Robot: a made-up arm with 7 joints.
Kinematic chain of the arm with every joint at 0, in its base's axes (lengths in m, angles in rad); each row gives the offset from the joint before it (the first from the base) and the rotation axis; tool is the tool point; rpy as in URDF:
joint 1: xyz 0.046 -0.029 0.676 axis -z
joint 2: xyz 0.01 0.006 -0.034 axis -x
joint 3: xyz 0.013 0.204 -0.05 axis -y
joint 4: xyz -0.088 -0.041 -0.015 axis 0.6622 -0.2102 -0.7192
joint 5: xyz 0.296 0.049 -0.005 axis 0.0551 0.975 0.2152
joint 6: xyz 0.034 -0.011 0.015 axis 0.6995 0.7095 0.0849
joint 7: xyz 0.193 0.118 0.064 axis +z
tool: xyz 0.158 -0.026 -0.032 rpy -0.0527 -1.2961 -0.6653
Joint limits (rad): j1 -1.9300..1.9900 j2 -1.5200..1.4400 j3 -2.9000..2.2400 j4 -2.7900..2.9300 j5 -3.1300..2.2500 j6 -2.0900..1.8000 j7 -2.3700..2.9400
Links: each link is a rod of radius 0.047 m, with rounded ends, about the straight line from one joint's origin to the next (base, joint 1, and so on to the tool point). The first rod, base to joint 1, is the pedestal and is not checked.
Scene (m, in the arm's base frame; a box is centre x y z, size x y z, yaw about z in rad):
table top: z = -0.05
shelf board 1: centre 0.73 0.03 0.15 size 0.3 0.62 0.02 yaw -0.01
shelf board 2: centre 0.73 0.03 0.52 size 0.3 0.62 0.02 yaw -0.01
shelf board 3: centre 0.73 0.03 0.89 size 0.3 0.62 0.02 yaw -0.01
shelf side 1: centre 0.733 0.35 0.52 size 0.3 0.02 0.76 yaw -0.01
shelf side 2: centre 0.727 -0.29 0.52 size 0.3 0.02 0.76 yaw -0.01
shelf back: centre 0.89 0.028 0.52 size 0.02 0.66 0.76 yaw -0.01
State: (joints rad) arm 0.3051 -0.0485 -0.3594 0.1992 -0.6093 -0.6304 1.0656
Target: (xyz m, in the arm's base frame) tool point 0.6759 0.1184 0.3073
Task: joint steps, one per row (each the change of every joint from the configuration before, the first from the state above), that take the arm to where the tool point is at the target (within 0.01 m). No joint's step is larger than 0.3 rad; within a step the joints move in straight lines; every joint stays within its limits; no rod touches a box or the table.
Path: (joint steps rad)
1: -0.1224 0.0101 -0.0140 0.1499 -0.0895 0.0614 0.2427
2: -0.1224 0.0102 -0.0139 0.1500 -0.0896 0.0614 0.2428
3: -0.1223 0.0101 -0.0140 0.1499 -0.0895 0.0614 0.2427
4: -0.1224 0.0102 -0.0139 0.1500 -0.0896 0.0614 0.2427
5: -0.1224 0.0101 -0.0140 0.1499 -0.0895 0.0614 0.2428
6: 0.1089 0.0351 -0.1804 -0.1206 0.2306 -0.0540 -0.0299
7: 0.1088 0.0350 -0.1805 -0.1205 0.2307 -0.0540 -0.0298
8: 0.1089 0.0351 -0.1804 -0.1206 0.2307 -0.0540 -0.0299
9: 0.1141 0.0249 0.0882 -0.1698 0.0117 -0.0272 -0.2876
10: 0.1142 0.0250 0.0882 -0.1699 0.0118 -0.0271 -0.2877
11: 0.1142 0.0250 0.0882 -0.1698 0.0118 -0.0272 -0.2877
12: 0.1141 0.0250 0.0882 -0.1699 0.0118 -0.0272 -0.2877

